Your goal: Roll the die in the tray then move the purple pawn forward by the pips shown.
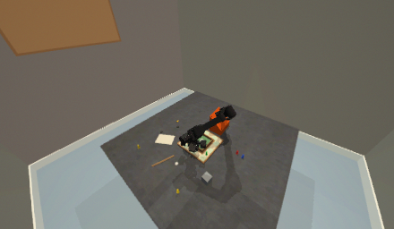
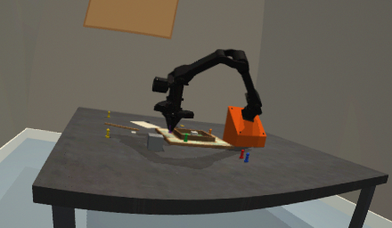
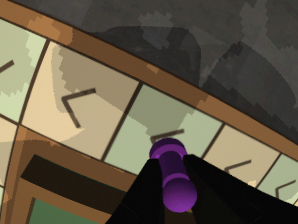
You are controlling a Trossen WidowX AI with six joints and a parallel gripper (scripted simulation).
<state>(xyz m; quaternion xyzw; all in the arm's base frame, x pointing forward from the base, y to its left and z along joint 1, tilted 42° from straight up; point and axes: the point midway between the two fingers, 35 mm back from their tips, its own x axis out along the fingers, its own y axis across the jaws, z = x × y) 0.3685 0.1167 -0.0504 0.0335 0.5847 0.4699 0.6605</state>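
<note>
The purple pawn lies 10 mm above my gripper tip. Also, from my gripper tip: green pawn: 90 mm to the left, 50 mm behind, 10 mm below; then grey cube: 220 mm to the left, 100 mm ahead, 10 mm below; then white die: 110 mm behind, 20 mm to the right, 10 mm below.
</note>
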